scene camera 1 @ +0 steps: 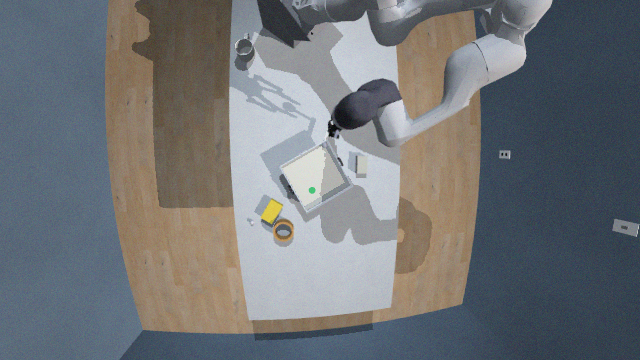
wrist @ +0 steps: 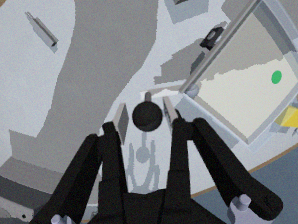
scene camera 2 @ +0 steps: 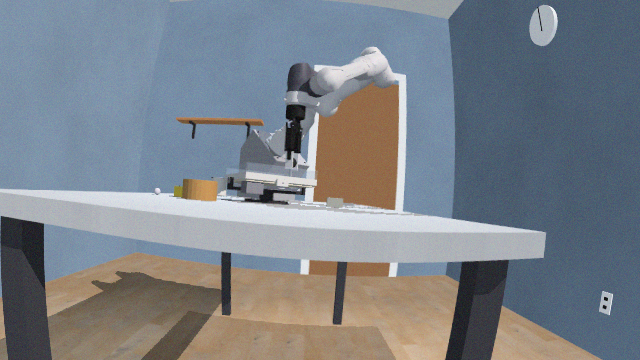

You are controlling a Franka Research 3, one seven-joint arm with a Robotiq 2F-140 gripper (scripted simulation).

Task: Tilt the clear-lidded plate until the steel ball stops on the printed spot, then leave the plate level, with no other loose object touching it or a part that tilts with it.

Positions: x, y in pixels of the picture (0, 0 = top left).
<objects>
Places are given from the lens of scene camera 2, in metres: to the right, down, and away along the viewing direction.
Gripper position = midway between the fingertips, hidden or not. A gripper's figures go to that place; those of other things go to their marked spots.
my gripper (scene camera 2: 291, 169): -0.11, -0.04, 1.36
clear-lidded plate (scene camera 2: 253, 176): -0.18, -0.01, 0.99
</objects>
